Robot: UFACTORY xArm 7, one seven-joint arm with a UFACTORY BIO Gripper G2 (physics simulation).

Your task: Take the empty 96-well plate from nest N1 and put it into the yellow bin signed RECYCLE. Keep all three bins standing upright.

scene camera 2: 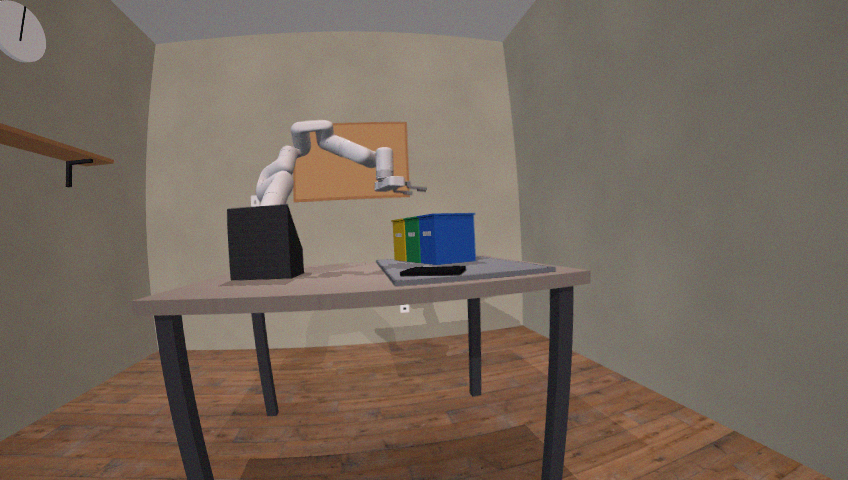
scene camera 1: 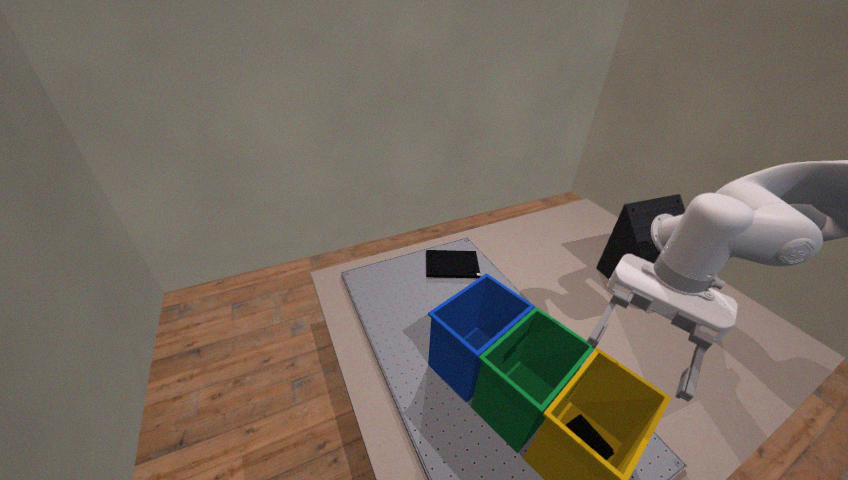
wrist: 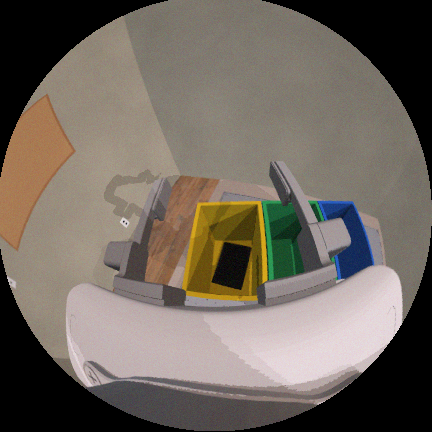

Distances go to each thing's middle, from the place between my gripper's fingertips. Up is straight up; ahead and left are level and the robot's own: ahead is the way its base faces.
My hand is 210 mm above the yellow bin point(scene camera 1: 625, 409), 20 mm past it and 10 mm to the left of it. The rest, counted from my hand: green bin point(scene camera 1: 521, 374): 210 mm below, 130 mm to the right, 40 mm ahead; then black 96-well plate point(scene camera 1: 579, 425): 290 mm below, 20 mm behind, 10 mm to the right; then blue bin point(scene camera 1: 463, 327): 250 mm to the right, 210 mm below, 100 mm ahead.
